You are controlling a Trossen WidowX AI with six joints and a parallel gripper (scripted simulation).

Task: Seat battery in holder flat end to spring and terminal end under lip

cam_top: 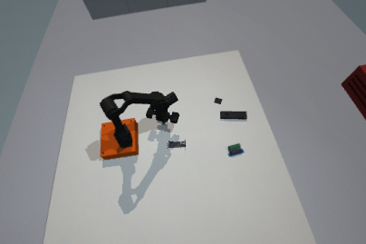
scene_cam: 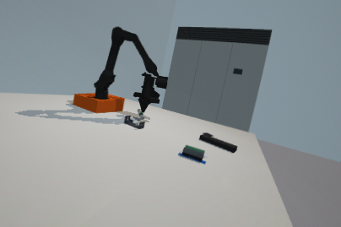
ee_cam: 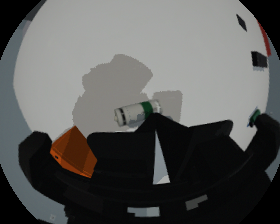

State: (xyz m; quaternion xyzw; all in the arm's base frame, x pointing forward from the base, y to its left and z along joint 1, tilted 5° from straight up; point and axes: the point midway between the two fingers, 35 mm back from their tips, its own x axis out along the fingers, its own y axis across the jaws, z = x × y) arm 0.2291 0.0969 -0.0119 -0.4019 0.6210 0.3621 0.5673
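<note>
My gripper tip is 20 mm past the battery, 10 mm to the right of it and 10 mm above it. Also, from my gripper tip: black bar 430 mm ahead, 30 mm to the right, 20 mm below.
</note>
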